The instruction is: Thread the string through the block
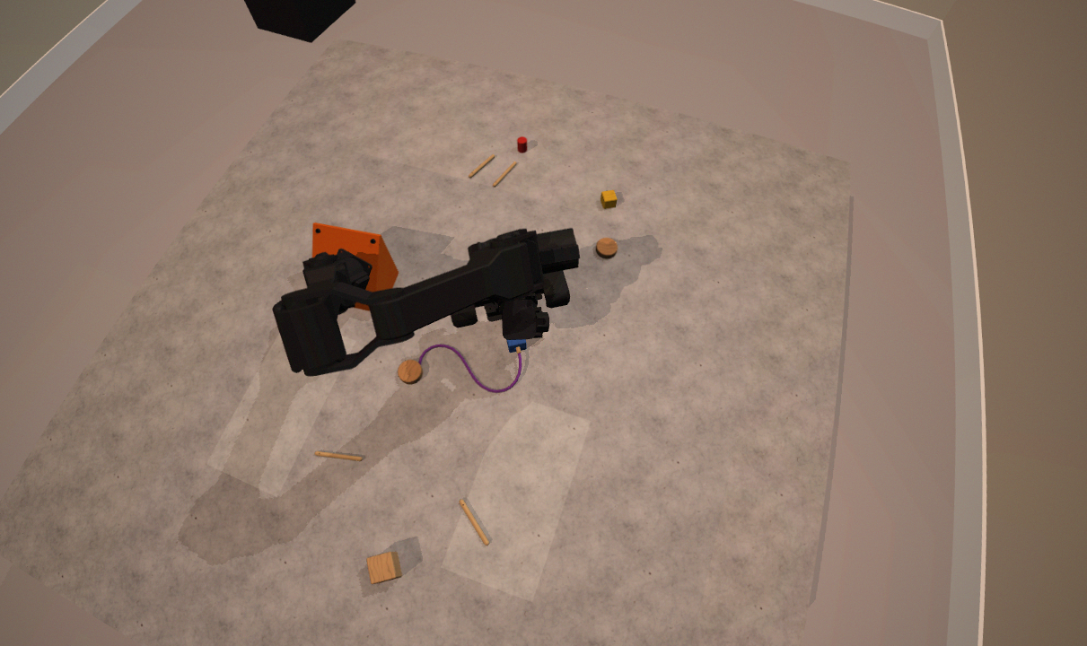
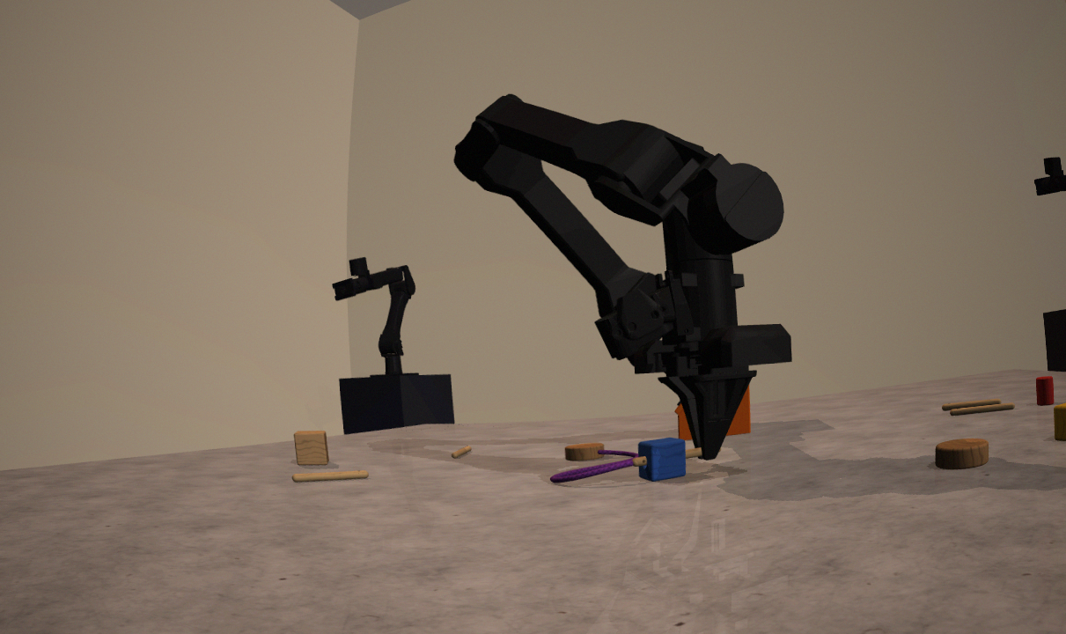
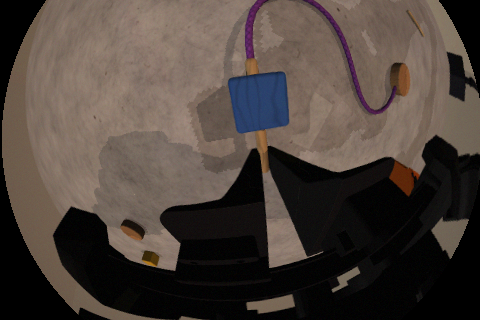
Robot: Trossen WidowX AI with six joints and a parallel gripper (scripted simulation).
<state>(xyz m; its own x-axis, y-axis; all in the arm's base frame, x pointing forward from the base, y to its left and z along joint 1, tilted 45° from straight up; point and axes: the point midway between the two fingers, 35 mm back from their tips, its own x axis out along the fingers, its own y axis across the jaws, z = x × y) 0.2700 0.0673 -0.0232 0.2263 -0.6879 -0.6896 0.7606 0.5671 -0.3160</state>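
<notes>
My gripper tip is now 30 mm short of the blue block, 30 mm to the left of it and 10 mm below it. Round my gripper tip: thin wooden stick 30 mm ahead, 30 mm to the right, 10 mm above; wooden disc 90 mm ahead, 210 mm to the left; round wooden button 110 mm behind, 160 mm to the right.
</notes>
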